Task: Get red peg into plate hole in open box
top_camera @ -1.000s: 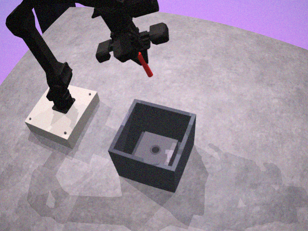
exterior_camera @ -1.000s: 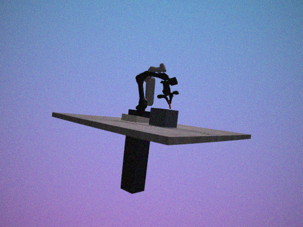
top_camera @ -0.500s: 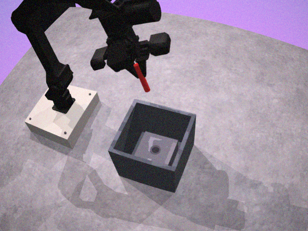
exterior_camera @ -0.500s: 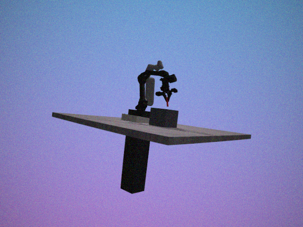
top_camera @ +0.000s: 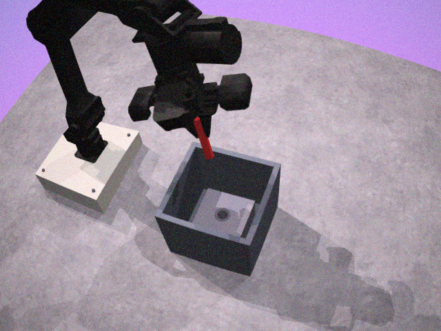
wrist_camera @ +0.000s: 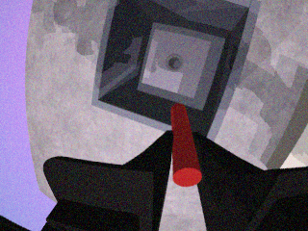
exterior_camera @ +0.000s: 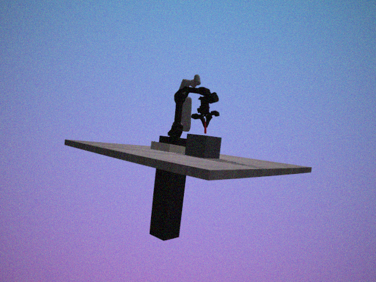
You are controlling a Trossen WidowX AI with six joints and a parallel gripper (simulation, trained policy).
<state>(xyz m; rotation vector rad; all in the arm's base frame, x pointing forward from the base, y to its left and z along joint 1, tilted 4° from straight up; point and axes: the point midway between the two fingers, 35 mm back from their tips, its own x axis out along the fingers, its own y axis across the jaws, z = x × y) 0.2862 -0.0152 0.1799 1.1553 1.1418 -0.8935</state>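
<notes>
Right now the plate is 40 mm ahead of my gripper tip, 50 mm to the right of it and 150 mm below it. Round my gripper tip: red peg (right at my gripper tip).
</notes>
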